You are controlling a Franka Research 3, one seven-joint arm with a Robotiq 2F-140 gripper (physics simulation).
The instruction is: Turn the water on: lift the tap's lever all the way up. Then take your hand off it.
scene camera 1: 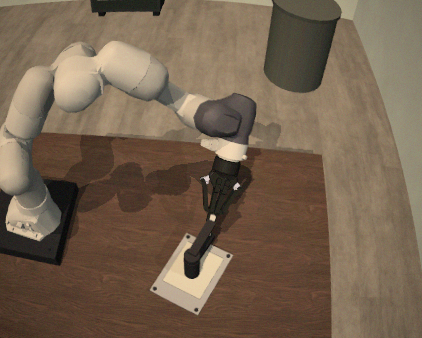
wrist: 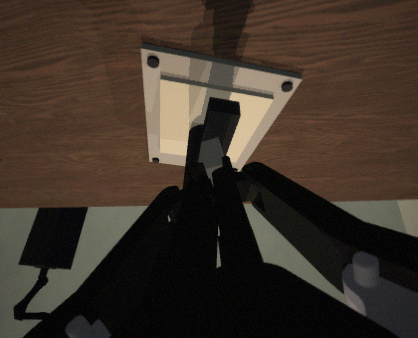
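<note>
The tap's black lever [scene camera 1: 202, 237] [wrist: 226, 116] slants up from the round black tap body [scene camera 1: 191, 266], towards my gripper. Its exact angle is hard to read. The tap stands on a pale plate with a grey rim [scene camera 1: 175, 295] [wrist: 152, 110] and dark screws at its corners. My gripper [scene camera 1: 213, 218] [wrist: 214, 153] is shut, with nothing between its fingers. Its light fingertips are at the lever's free end and overlap it in both views; whether they touch it is unclear. In the wrist view the fingers hide part of the tap.
The plate lies on a brown wooden table [scene camera 1: 280, 270] [wrist: 80, 110]. The arm's black base [scene camera 1: 66, 220] stands at the left of the scene view. A dark grey bin [scene camera 1: 300, 50] stands on the floor beyond the table's far edge.
</note>
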